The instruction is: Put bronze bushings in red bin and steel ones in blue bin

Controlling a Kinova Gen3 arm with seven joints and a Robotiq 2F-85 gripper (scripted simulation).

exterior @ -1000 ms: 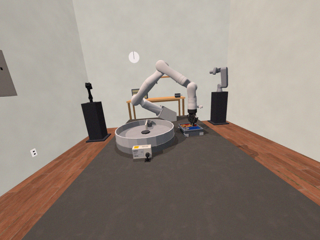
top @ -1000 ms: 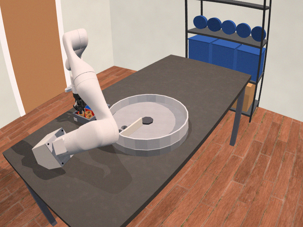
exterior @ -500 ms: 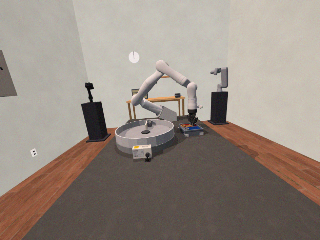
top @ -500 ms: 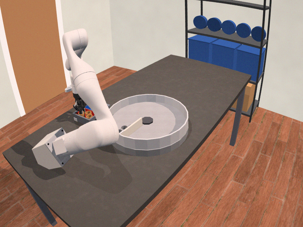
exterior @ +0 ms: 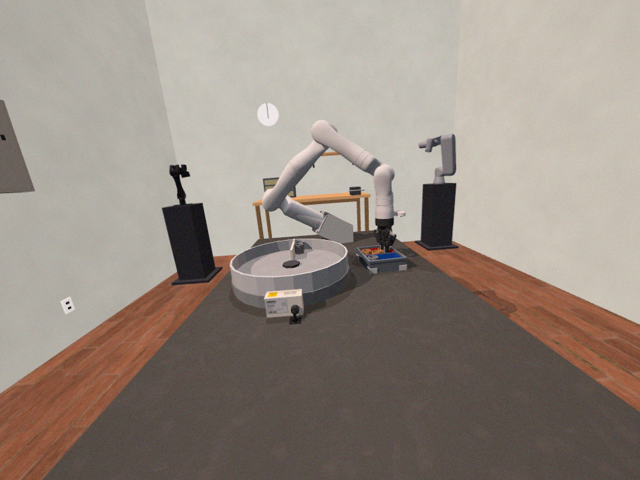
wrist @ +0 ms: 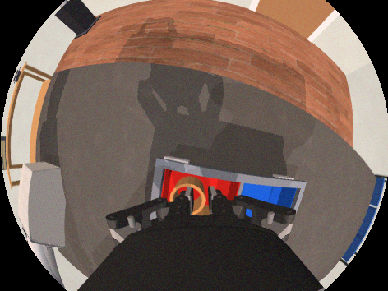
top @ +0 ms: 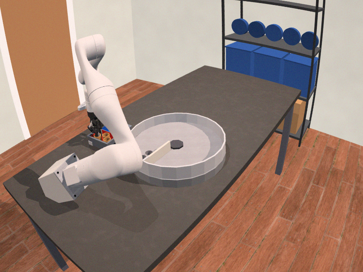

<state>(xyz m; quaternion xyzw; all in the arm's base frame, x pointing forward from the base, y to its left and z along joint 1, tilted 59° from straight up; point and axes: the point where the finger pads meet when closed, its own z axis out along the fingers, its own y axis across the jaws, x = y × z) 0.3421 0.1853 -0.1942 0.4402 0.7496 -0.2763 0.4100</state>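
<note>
My hand is 4 cm short of the grey tray, 3 cm to the left of it and 2 cm above it. Round my hand: turntable: 39 cm to the right, 12 cm ahead, 1 cm above.
</note>
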